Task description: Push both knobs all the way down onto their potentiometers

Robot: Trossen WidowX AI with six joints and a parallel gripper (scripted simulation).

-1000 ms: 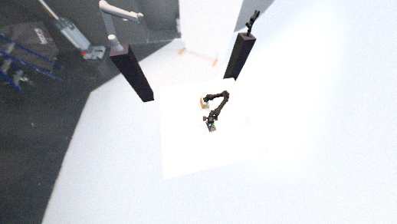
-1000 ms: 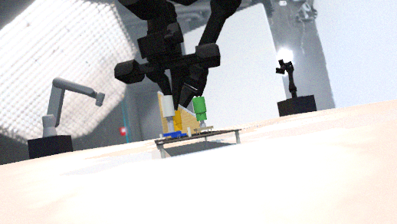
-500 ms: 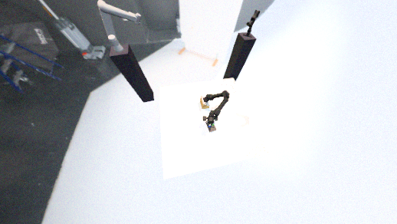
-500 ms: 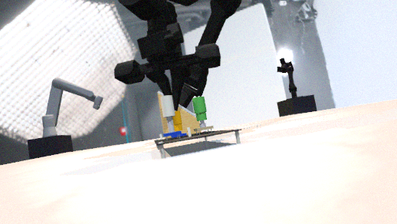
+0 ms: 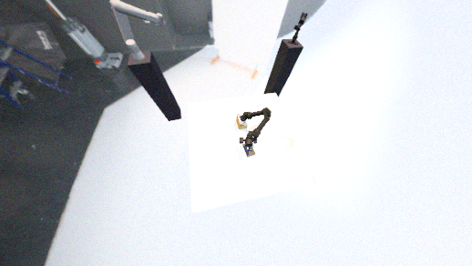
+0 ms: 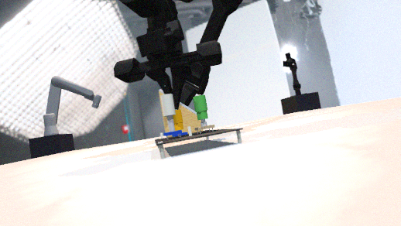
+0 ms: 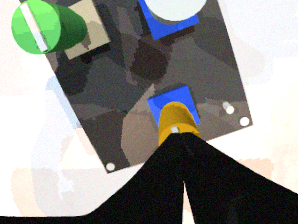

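Now: the yellow knob 1 cm below my gripper tip. Round my gripper tip: green knob (6 cm ahead, 3 cm to the left).
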